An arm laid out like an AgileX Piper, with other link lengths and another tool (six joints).
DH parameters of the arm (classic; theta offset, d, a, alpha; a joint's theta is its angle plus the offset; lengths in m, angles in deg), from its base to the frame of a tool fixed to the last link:
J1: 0 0.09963 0 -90
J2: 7.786 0 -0.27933 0
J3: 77.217 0 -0.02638 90
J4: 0 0.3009 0 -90
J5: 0 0 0 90
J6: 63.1 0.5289 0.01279 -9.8
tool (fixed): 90 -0.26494 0 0
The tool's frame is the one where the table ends.
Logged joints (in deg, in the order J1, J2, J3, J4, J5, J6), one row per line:
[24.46, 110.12, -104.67, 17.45, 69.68, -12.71]
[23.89, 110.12, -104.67, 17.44, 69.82, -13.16]
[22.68, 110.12, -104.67, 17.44, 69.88, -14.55]
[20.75, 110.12, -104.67, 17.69, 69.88, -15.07]
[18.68, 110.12, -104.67, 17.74, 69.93, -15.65]
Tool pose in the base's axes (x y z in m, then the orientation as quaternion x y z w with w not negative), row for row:
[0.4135, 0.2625, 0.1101, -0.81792, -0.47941, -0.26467, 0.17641]
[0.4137, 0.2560, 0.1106, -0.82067, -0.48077, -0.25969, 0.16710]
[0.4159, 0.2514, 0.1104, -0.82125, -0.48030, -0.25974, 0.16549]
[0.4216, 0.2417, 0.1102, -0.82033, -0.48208, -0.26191, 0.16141]
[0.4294, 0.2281, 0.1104, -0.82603, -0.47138, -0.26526, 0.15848]
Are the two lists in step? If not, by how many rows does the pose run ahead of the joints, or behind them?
The pose runs 1 row behind the joints: the pose in row i belongs to the joints in row i - 1.
